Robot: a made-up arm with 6 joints.
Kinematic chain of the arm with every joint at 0, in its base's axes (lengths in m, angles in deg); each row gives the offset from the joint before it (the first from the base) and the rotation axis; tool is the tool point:
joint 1: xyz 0 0 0.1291 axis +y
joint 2: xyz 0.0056 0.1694 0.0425 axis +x
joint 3: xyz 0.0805 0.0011 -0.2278 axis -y
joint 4: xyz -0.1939 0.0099 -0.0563 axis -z
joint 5: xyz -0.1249 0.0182 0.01 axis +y
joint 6: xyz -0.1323 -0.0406 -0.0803 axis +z
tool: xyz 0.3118 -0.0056 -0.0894
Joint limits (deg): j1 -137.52..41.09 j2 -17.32..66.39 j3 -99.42..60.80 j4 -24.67..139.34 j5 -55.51..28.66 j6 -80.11..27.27
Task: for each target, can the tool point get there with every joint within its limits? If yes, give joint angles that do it. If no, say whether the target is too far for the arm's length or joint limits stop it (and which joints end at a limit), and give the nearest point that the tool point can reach.
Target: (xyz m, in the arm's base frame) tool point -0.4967 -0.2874 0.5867
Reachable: no: joint limits stop it (at a limit: joint 1, joint 2, joint 5, joint 6) | nearest point -0.3818 -0.1345 0.3967 | short by 0.270 m
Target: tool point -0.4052 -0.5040 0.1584
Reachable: no: joint limits stop it (at a limit: joint 1, joint 2, joint 5, joint 6) | nearest point -0.3603 -0.3282 0.1044 | short by 0.189 m
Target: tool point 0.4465 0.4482 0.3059
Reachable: yes | joints -122.17 50.48 32.71 30.07 -25.21 -48.90
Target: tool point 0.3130 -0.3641 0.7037
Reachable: no: joint limits stop it (at a limit: joint 1, joint 2, joint 3, joint 6) | nearest point 0.3261 -0.3008 0.5979 | short by 0.124 m
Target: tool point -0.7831 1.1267 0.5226
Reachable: no: too far | nearest point -0.4078 0.7755 0.2910 | short by 0.564 m
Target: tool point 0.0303 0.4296 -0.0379
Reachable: yes | joints -5.06 35.02 14.47 -7.12 -38.85 17.78
